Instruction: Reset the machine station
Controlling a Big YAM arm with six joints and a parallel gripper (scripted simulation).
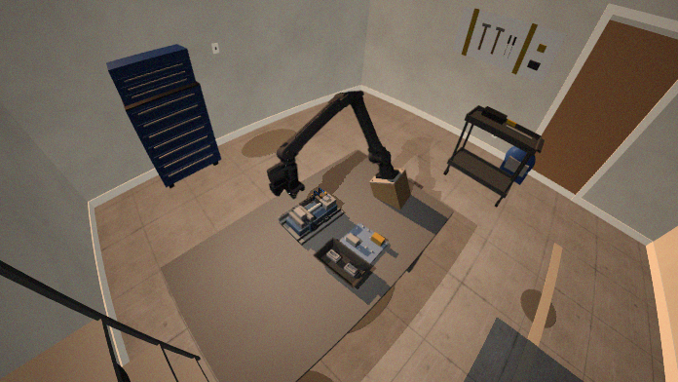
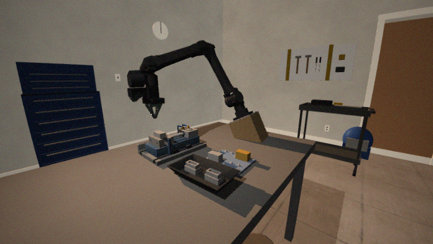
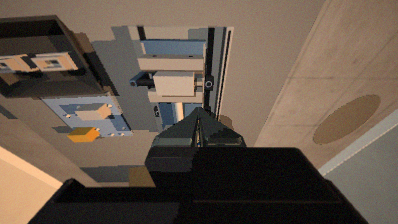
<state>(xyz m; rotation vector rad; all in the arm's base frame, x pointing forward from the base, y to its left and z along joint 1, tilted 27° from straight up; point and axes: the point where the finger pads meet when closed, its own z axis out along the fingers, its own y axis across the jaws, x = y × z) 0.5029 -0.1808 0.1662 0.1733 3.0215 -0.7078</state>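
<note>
The vise lies 7 cm behind my hand, 5 cm to the left of it and 15 cm below it. Round my hand: yellow brass blank (16 cm behind, 40 cm to the left, 16 cm below).
</note>
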